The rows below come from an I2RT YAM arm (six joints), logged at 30 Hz.
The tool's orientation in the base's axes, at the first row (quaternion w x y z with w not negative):
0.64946, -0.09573, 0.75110, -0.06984
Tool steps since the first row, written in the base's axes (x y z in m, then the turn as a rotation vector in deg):
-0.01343, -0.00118, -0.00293, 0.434, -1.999, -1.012
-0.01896, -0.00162, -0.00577, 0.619, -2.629, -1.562
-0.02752, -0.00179, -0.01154, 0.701, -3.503, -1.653
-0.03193, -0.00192, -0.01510, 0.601, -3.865, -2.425
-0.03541, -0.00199, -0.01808, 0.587, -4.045, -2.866
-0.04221, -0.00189, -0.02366, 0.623, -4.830, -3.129
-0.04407, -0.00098, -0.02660, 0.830, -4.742, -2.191
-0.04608, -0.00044, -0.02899, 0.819, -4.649, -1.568
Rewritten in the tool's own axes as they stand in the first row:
0.00495, 0.00024, -0.01288, 1.383, -1.734, 0.539
0.00855, 0.00075, -0.01794, 2.034, -2.230, 0.790
0.01532, 0.00237, -0.02556, 2.315, -3.063, 0.868
0.01939, 0.00329, -0.02940, 3.157, -3.232, 0.875
0.02275, 0.00409, -0.03241, 3.625, -3.306, 0.922
0.02904, 0.00583, -0.03831, 4.058, -4.010, 0.981
0.03191, 0.00749, -0.03970, 3.106, -4.151, 1.050
0.03436, 0.00867, -0.04133, 2.486, -4.202, 0.950

